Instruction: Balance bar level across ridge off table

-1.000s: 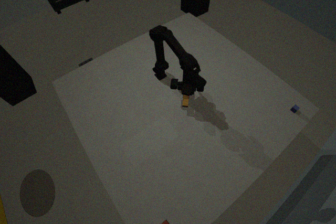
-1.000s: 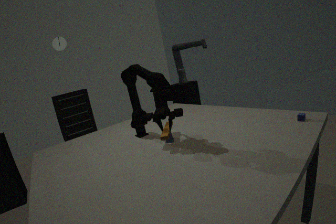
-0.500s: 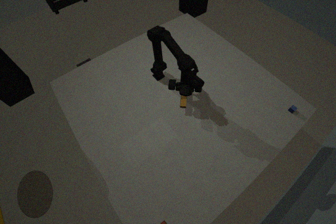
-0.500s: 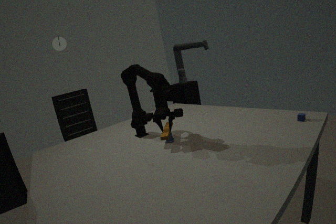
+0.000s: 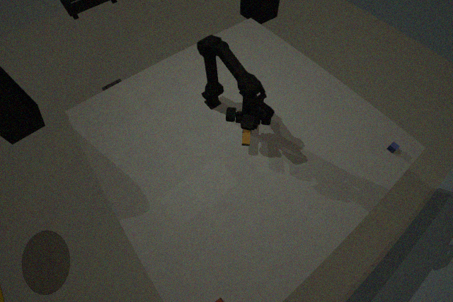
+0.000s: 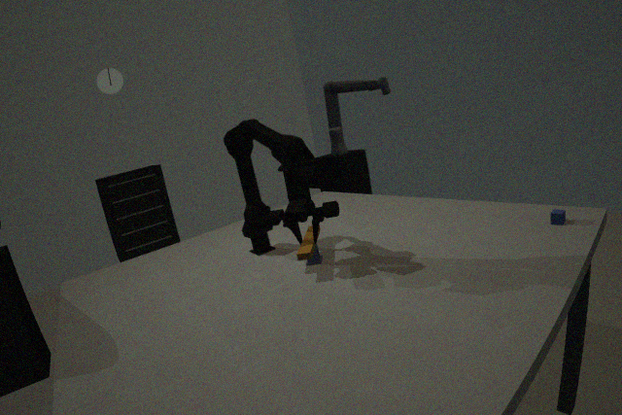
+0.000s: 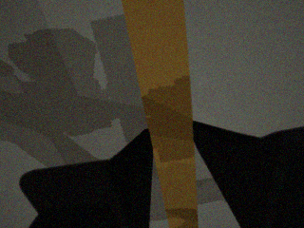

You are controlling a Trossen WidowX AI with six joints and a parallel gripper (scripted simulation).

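Now: gripper tip 2 cm to the right of the yellow-orange bar and 2 cm past it. Round my gripper tip: blue cube (49 cm to the left, 49 cm ahead, 5 cm below).
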